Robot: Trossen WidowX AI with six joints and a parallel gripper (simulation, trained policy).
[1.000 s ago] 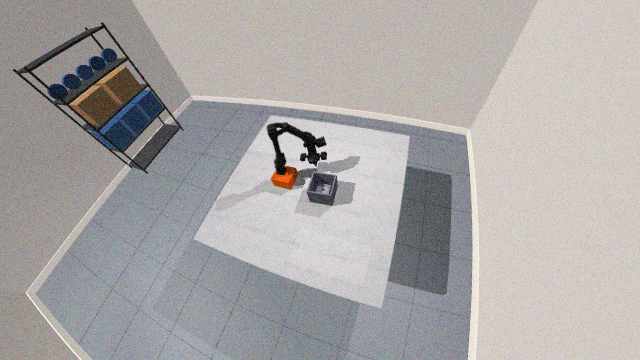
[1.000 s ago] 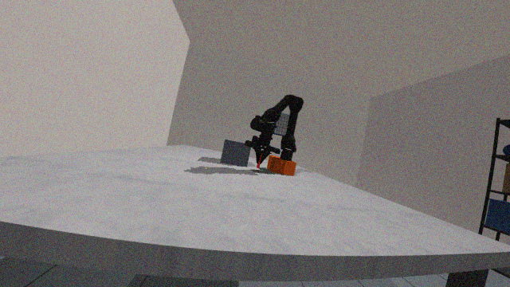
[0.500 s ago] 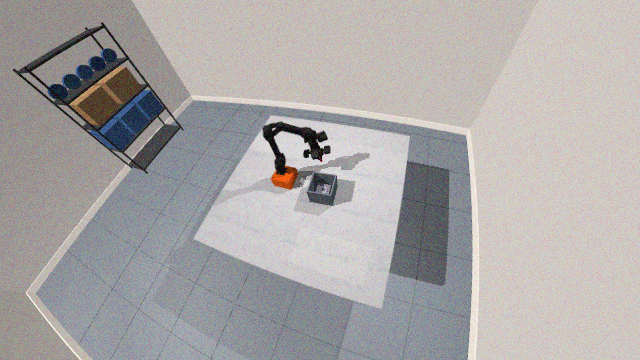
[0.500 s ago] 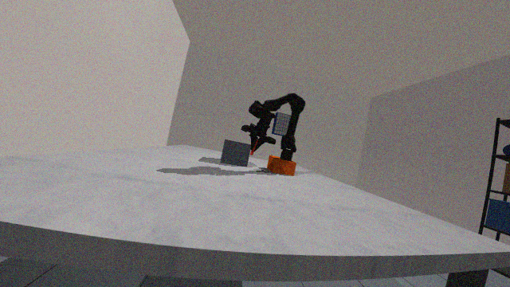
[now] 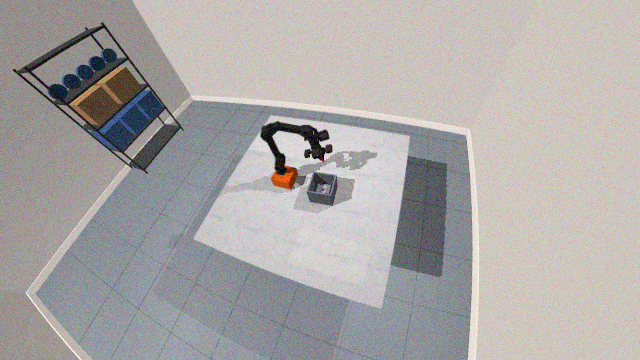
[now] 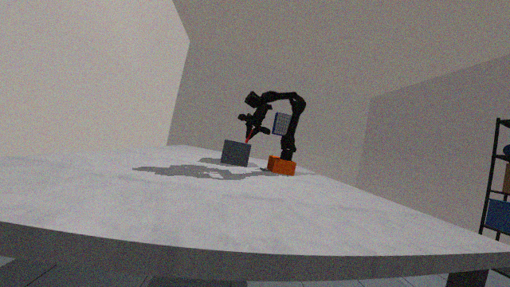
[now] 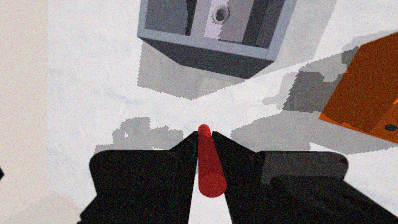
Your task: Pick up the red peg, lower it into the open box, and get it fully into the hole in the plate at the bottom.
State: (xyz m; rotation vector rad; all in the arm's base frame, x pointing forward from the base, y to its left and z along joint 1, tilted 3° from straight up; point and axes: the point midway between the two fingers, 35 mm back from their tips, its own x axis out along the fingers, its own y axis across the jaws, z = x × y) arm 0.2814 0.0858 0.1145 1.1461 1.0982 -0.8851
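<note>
Right now the plate is 4 cm ahead of my gripper tip, 16 cm to the right of it and 12 cm below it. Also, from my gripper tip: red peg: 2 cm above.
</note>
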